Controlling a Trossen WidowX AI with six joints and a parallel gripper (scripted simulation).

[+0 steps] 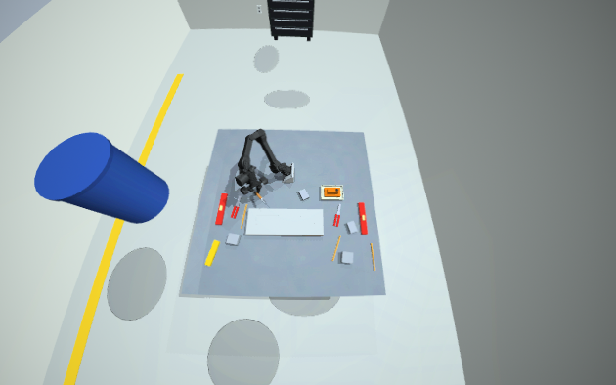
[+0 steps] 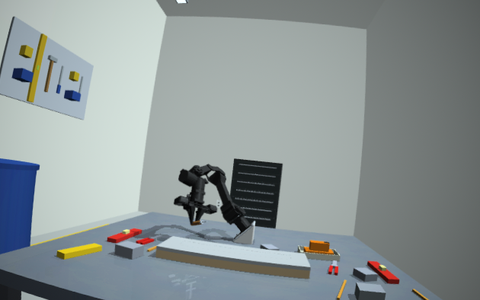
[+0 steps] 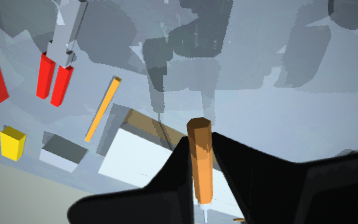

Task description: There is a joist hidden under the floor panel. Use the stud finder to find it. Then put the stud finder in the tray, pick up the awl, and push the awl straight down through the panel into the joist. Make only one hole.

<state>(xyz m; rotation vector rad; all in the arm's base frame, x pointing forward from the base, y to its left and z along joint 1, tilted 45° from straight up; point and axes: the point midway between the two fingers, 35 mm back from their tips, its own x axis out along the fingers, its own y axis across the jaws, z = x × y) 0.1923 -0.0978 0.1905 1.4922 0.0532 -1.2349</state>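
The awl lies 40 mm to the left of my gripper tip, 40 mm ahead of it and 20 mm above it. Also, from my gripper tip: tray (540 mm to the left, 80 mm behind, 70 mm below); orange stud finder (550 mm to the left, 80 mm behind, 30 mm below); yellow bar (410 mm ahead, 260 mm to the right, 70 mm below).
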